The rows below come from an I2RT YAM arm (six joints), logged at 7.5 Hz.
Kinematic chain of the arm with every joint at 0, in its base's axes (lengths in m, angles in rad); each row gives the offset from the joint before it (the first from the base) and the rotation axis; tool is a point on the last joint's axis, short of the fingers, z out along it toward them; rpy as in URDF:
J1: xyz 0 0 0.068 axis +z
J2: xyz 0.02 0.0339 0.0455 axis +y
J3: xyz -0.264 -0.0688 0 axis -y
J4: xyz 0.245 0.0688 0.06 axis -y
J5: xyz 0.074 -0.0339 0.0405 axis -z
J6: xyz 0.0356 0 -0.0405 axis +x
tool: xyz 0 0 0 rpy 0 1.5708 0
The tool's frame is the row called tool.
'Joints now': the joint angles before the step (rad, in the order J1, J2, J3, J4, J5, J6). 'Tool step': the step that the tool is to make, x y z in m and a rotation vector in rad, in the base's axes. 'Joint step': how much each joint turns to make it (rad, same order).
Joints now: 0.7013 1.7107 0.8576 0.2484 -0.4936 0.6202
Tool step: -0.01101 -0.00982 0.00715 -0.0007 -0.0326 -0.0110
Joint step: 0.0009 -0.0714 -0.0532 0.0004 0.0219 -0.0127
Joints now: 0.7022 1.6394 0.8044 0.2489 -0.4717 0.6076
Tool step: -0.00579 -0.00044 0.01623 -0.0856 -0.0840 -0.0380
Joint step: 0.0218 -0.0599 0.0259 -0.1070 0.1168 -0.0714
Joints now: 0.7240 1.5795 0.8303 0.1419 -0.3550 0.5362
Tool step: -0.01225 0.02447 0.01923 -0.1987 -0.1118 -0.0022
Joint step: 0.0998 0.0004 0.1234 -0.2111 0.2146 -0.1170
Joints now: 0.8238 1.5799 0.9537 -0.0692 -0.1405 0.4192
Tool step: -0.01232 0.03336 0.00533 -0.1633 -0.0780 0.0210
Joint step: 0.1059 0.0711 0.1255 -0.1337 0.1731 -0.0652
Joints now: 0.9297 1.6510 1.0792 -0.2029 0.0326 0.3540
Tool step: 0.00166 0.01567 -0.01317 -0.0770 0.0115 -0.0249
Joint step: 0.0276 0.0808 0.0580 -0.0471 0.0622 0.0133
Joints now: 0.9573 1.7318 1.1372 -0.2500 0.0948 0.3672
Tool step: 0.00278 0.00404 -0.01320 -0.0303 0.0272 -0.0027
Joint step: 0.0000 0.0443 0.0095 -0.0062 -0.0019 0.0052
